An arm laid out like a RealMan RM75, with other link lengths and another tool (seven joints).
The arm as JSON. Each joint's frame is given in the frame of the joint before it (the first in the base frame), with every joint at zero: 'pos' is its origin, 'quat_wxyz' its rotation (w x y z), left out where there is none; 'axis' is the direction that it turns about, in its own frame. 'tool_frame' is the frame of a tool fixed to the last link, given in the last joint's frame.
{
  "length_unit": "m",
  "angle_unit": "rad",
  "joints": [
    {
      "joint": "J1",
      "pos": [
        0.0,
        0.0,
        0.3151
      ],
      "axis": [
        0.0,
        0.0,
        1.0
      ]
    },
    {
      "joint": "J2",
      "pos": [
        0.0,
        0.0,
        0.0
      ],
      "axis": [
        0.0,
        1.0,
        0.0
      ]
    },
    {
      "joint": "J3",
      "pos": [
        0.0,
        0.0,
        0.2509
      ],
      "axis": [
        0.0,
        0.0,
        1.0
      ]
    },
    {
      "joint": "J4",
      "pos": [
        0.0,
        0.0,
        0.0
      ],
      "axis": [
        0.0,
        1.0,
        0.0
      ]
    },
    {
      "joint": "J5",
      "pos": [
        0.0,
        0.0,
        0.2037
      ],
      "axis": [
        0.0,
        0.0,
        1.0
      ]
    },
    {
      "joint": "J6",
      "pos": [
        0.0,
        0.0,
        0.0
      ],
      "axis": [
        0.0,
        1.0,
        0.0
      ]
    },
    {
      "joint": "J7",
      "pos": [
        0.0,
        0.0,
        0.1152
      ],
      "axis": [
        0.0,
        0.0,
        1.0
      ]
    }
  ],
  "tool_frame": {
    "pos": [
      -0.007,
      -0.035,
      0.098
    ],
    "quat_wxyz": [
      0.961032,
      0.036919,
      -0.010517,
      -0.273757
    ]
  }
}
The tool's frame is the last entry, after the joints.
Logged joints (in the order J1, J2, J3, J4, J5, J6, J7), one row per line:
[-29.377, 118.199, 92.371, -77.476, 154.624, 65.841, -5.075]
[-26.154, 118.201, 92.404, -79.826, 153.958, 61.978, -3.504]
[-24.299, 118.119, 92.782, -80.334, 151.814, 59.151, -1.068]
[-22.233, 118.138, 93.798, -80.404, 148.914, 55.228, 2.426]
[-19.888, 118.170, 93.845, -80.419, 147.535, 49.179, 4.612]
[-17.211, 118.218, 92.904, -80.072, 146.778, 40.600, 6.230]
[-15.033, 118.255, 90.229, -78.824, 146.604, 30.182, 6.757]
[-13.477, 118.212, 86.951, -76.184, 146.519, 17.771, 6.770]
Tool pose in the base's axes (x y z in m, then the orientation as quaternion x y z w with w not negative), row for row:
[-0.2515, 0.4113, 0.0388, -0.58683, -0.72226, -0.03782, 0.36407]
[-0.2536, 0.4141, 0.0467, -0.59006, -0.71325, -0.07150, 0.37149]
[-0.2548, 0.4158, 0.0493, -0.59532, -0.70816, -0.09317, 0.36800]
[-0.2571, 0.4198, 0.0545, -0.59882, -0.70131, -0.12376, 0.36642]
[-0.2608, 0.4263, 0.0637, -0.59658, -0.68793, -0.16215, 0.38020]
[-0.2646, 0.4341, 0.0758, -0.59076, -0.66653, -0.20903, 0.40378]
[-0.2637, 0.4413, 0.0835, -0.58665, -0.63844, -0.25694, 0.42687]
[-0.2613, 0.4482, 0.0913, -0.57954, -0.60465, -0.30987, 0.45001]
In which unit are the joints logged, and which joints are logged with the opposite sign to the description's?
The joints are logged in degrees. Opposite sign: J2, J3, J6.
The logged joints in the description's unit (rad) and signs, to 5 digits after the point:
[-0.51273, -2.06296, -1.61218, -1.35221, 2.69870, -1.14914, -0.08858]
[-0.45647, -2.06300, -1.61275, -1.39323, 2.68707, -1.08172, -0.06116]
[-0.42410, -2.06157, -1.61935, -1.40209, 2.64965, -1.03238, -0.01864]
[-0.38804, -2.06190, -1.63708, -1.40331, 2.59904, -0.96391, 0.04234]
[-0.34711, -2.06246, -1.63790, -1.40358, 2.57497, -0.85834, 0.08049]
[-0.30039, -2.06329, -1.62148, -1.39752, 2.56176, -0.70860, 0.10873]
[-0.26238, -2.06394, -1.57479, -1.37574, 2.55872, -0.52678, 0.11793]
[-0.23522, -2.06319, -1.51758, -1.32966, 2.55724, -0.31016, 0.11816]

